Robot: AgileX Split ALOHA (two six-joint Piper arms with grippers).
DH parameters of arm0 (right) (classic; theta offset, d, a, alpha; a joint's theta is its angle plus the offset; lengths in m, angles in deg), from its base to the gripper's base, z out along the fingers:
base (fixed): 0 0 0 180
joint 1: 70.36 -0.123 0 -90
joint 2: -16.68 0 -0.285 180
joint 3: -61.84 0 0.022 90
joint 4: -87 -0.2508 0 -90
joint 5: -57.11 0 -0.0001 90
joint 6: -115.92 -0.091 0 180
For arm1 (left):
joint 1: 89 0.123 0 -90
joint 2: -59.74 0 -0.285 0
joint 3: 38.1 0 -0.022 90
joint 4: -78.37 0.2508 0 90
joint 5: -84.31 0 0.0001 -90
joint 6: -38.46 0.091 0 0
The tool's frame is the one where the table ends.
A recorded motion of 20 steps. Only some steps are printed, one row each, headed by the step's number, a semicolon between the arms.
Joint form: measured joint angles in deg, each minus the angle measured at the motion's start. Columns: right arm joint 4, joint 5, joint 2, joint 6, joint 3, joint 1; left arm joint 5, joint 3, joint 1, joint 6, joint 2, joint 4.
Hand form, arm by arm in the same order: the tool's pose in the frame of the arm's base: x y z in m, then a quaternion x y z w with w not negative. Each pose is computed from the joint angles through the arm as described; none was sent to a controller.
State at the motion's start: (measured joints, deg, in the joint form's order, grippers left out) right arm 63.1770 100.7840 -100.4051 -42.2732 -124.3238 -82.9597; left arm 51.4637 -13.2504 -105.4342 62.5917 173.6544 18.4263
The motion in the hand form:
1: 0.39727 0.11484 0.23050 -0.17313 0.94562 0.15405 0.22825; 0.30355 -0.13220 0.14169 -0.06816 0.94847 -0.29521 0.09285
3: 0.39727 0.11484 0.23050 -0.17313 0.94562 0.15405 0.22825; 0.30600 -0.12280 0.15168 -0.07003 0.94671 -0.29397 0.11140
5: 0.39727 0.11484 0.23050 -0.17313 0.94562 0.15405 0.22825; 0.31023 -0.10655 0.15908 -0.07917 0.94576 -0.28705 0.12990
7: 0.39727 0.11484 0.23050 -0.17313 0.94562 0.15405 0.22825; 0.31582 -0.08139 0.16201 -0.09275 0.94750 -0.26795 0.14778
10: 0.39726 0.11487 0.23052 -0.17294 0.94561 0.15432 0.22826; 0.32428 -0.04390 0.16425 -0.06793 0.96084 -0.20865 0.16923
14: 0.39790 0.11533 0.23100 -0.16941 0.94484 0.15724 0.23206; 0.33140 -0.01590 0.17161 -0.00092 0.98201 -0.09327 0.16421
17: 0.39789 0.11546 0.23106 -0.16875 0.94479 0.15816 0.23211; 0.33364 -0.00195 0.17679 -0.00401 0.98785 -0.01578 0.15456
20: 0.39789 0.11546 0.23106 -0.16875 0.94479 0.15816 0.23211; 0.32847 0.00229 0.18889 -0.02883 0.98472 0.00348 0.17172
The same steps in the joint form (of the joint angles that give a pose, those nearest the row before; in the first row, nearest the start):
1: 0.00 0.00 0.00 0.00 0.00 0.00; 0.00 0.00 0.26 0.00 -1.12 0.84
3: 0.00 0.00 0.00 0.00 0.00 0.00; 0.00 0.00 1.88 0.00 -2.96 1.88
5: 0.00 0.00 0.00 0.00 0.00 0.00; 0.00 0.00 4.70 0.00 -4.40 3.45
7: 0.00 0.00 0.00 0.00 0.00 0.00; 0.25 0.00 8.94 0.00 -5.19 6.41
10: -0.04 0.00 0.00 0.00 0.00 0.00; 0.34 -1.58 14.58 -0.37 -5.32 16.97
14: -0.56 -0.45 0.00 0.00 0.00 0.00; -1.52 -5.47 16.58 -10.03 -5.32 40.95
17: -0.69 -0.46 0.00 0.00 0.00 0.00; -3.32 -7.24 16.58 -22.32 -5.45 56.96
20: -0.69 -0.46 0.00 0.00 0.00 0.00; -3.25 -6.56 16.58 -28.43 -8.05 61.49

